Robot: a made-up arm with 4 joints. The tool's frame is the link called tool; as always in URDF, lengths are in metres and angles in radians.
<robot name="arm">
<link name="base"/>
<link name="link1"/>
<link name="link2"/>
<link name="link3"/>
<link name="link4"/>
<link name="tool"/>
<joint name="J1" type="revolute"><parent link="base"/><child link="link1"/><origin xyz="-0.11 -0.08 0.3" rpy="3.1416 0 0"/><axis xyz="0 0 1"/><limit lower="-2.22" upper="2.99" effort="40" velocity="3.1"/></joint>
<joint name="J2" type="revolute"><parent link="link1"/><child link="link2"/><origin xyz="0.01 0.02 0.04" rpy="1.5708 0 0"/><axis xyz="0 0 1"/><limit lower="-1.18" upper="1.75" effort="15" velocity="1.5"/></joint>
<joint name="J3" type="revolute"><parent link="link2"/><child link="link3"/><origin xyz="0.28 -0.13 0.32" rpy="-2.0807 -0.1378 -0.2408"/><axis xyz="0 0 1"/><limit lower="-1.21" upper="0.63" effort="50" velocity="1.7"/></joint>
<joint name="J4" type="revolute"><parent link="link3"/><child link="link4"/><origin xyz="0.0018 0.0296 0.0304" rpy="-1.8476 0 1.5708"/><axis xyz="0 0 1"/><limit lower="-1.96" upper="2.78" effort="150" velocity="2.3"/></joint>
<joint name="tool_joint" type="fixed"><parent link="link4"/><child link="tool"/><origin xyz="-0.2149 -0.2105 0.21" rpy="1.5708 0 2.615"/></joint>
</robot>
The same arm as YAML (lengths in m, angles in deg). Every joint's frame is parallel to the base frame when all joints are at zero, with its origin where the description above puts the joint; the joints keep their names.
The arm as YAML. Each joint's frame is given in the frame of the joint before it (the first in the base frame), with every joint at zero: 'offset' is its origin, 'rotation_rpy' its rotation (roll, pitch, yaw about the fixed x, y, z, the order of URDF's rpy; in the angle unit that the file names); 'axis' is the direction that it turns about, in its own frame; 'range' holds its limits. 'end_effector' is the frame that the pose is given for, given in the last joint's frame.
length_unit: m
angle_unit: deg
chain:
  - id: J1
    offset: [-0.11, -0.08, 0.3]
    rotation_rpy: [0.0, 0.0, 0.0]
    axis: [0.0, 0.0, -1.0]
    range: [-127.2, 171.31]
  - id: J2
    offset: [0.01, -0.02, -0.04]
    rotation_rpy: [0.0, 0.0, 0.0]
    axis: [0.0, 1.0, 0.0]
    range: [-67.61, 100.27]
  - id: J3
    offset: [0.28, 0.32, 0.13]
    rotation_rpy: [0.0, 0.0, 0.0]
    axis: [0.273297, -0.483494, -0.83159]
    range: [-69.33, 36.1]
  - id: J4
    offset: [0.01, -0.04, -0.01]
    rotation_rpy: [0.0, 0.0, 0.0]
    axis: [-1.0, 0.0, 0.0]
    range: [-112.3, 159.28]
end_effector:
  offset: [-0.21, 0.08, -0.29]
  rotation_rpy: [0.0, 0.0, 90.0]

